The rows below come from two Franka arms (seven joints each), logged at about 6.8 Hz.
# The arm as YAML. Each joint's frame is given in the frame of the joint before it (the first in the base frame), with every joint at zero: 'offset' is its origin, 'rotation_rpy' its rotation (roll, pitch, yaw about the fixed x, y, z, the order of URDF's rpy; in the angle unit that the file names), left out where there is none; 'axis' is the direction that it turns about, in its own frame. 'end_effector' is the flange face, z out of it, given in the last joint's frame.
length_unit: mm
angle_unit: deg
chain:
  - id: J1
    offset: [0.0, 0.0, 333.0]
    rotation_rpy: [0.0, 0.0, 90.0]
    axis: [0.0, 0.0, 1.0]
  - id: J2
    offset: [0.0, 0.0, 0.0]
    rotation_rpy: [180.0, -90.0, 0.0]
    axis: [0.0, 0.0, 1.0]
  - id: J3
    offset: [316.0, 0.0, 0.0]
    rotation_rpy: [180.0, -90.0, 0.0]
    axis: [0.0, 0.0, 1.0]
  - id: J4
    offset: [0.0, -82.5, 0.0]
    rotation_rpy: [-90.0, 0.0, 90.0]
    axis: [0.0, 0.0, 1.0]
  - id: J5
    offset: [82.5, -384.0, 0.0]
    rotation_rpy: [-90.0, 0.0, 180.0]
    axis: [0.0, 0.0, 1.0]
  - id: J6
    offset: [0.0, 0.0, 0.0]
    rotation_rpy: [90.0, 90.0, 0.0]
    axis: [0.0, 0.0, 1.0]
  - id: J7
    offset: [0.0, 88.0, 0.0]
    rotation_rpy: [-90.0, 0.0, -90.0]
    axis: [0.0, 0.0, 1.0]
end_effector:
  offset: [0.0, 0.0, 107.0]
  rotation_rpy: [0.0, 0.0, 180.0]
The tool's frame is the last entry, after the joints.
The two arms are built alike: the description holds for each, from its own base.
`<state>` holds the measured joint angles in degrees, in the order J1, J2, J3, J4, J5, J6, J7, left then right.
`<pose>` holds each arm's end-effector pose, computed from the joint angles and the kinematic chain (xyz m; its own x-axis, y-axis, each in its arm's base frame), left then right.
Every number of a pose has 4 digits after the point.
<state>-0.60 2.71 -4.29 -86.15 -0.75 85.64 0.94 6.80 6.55 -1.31 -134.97 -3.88 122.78 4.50</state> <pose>0.5594 -0.0483 0.6232 0.9932 -0.1025 -0.0557 -0.1017 -0.9947 0.0175 0.4687 0.0420 0.2587 0.9470 0.0484 -0.3176 0.0742 -0.9948 0.0698</pose>
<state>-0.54 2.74 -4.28 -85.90 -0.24 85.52 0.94 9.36 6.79 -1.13 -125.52 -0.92 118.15 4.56</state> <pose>0.5595 -0.0466 0.6247 0.9934 -0.1007 -0.0542 -0.1003 -0.9949 0.0086 0.5127 0.0733 0.3143 0.9678 0.0668 -0.2428 0.0773 -0.9964 0.0336</pose>
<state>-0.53 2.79 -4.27 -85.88 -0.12 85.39 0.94 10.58 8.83 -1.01 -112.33 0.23 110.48 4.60</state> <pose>0.5596 -0.0461 0.6242 0.9933 -0.1002 -0.0570 -0.0999 -0.9950 0.0067 0.5600 0.0950 0.3831 0.9794 0.0821 -0.1848 0.0861 -0.9962 0.0141</pose>
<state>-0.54 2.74 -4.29 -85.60 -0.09 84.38 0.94 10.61 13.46 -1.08 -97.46 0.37 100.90 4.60</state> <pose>0.5574 -0.0462 0.6255 0.9925 -0.1006 -0.0688 -0.1005 -0.9949 0.0063 0.6013 0.1023 0.4404 0.9814 0.0819 -0.1735 0.0854 -0.9963 0.0123</pose>
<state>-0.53 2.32 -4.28 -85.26 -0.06 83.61 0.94 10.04 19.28 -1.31 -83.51 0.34 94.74 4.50</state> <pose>0.5539 -0.0458 0.6313 0.9926 -0.1003 -0.0690 -0.1001 -0.9950 0.0052 0.6392 0.1007 0.4813 0.9876 0.0720 -0.1394 0.0745 -0.9971 0.0127</pose>
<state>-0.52 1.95 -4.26 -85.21 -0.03 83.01 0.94 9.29 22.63 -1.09 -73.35 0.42 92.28 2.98</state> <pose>0.5508 -0.0453 0.6344 0.9924 -0.0997 -0.0722 -0.0996 -0.9950 0.0042 0.6619 0.0985 0.5226 0.9937 0.0914 -0.0644 0.0918 -0.9958 0.0034</pose>
